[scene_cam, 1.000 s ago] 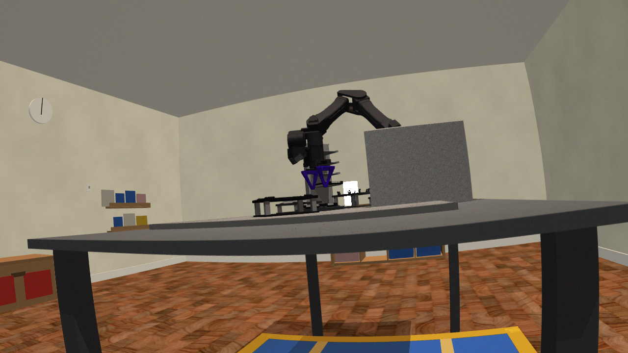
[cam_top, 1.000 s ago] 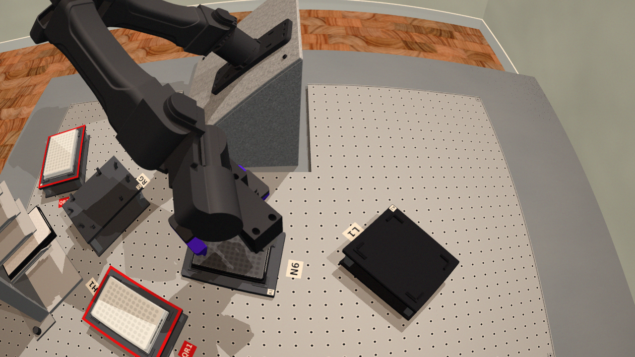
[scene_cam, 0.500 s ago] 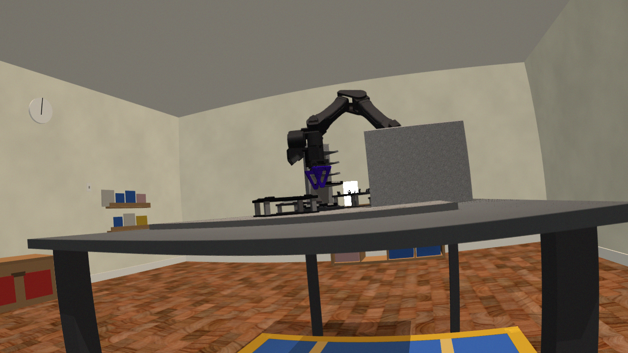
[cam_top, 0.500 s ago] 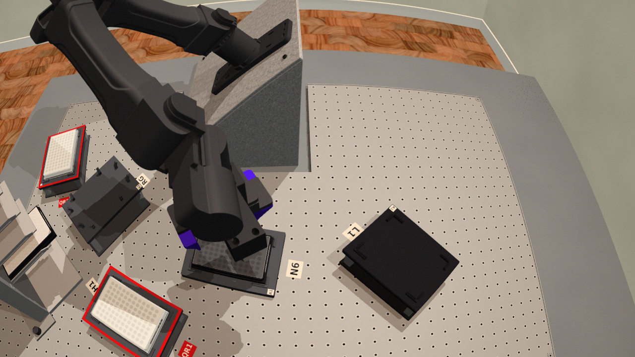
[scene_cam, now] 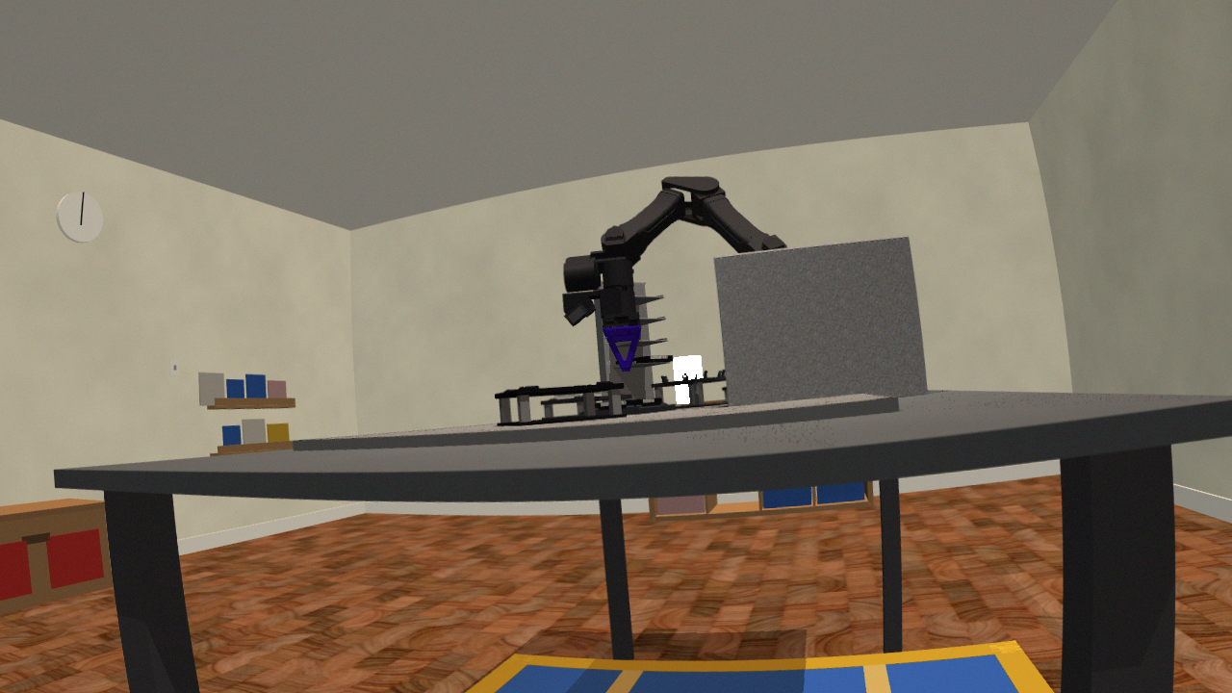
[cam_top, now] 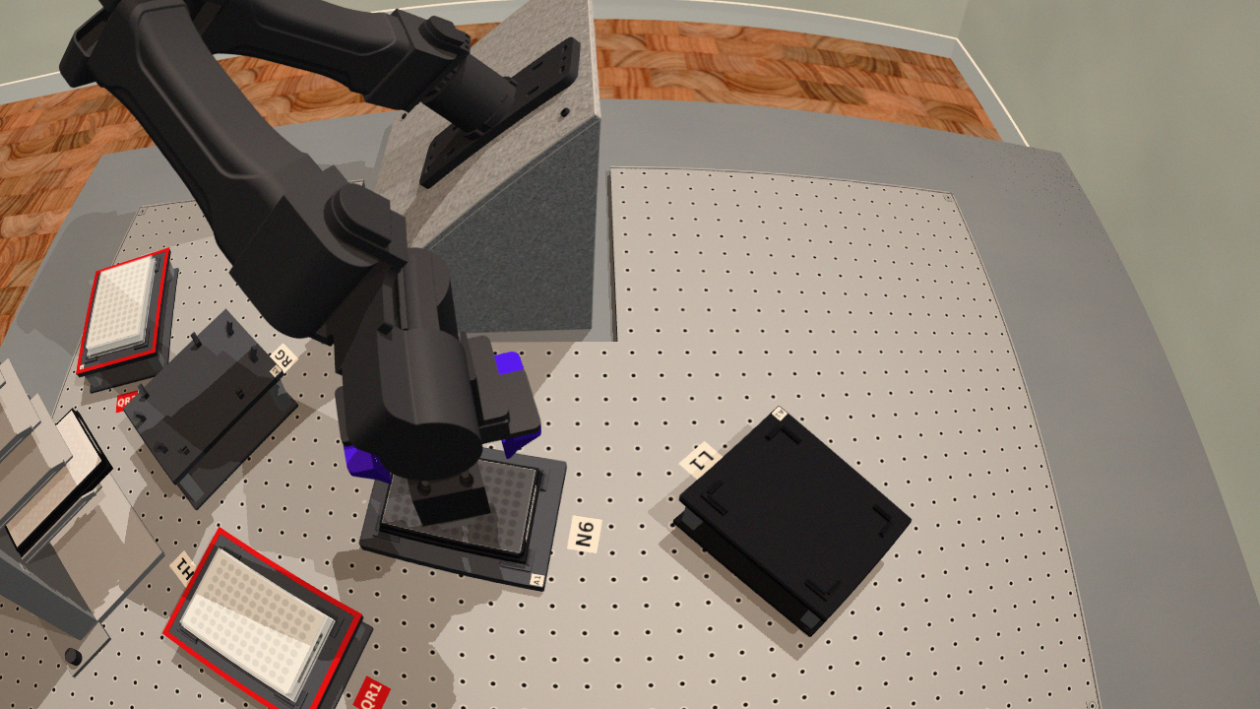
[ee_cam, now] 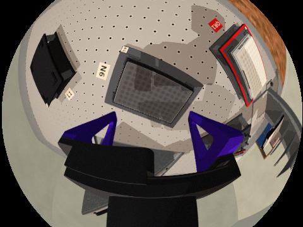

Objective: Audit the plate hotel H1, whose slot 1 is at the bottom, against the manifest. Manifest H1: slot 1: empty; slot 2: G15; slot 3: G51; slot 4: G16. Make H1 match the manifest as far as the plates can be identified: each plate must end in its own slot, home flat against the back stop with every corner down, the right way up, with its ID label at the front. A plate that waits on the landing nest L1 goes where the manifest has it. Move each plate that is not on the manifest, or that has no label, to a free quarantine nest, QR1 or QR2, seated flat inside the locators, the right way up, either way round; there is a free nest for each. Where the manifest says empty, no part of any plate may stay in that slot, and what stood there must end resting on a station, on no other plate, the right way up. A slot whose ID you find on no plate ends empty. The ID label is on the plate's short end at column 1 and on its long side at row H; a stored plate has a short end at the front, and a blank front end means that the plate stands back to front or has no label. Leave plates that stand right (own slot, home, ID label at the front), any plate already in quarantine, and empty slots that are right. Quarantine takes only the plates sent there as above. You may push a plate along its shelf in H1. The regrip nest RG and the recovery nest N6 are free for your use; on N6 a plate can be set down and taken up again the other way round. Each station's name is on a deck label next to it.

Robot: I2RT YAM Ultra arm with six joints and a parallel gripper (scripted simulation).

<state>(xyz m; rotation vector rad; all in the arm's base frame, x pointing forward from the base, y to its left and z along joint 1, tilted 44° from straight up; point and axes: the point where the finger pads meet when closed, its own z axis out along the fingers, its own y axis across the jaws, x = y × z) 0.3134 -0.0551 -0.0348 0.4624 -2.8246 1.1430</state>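
Right now my hand is 8 cm above the recovery nest N6. Also, from my hand: QR1 label: 19 cm ahead, 7 cm to the right, 9 cm below; quarantine nest QR1: 15 cm ahead, 17 cm to the right, 5 cm below; N6 deck label: 2 cm ahead, 10 cm to the left, 9 cm below.
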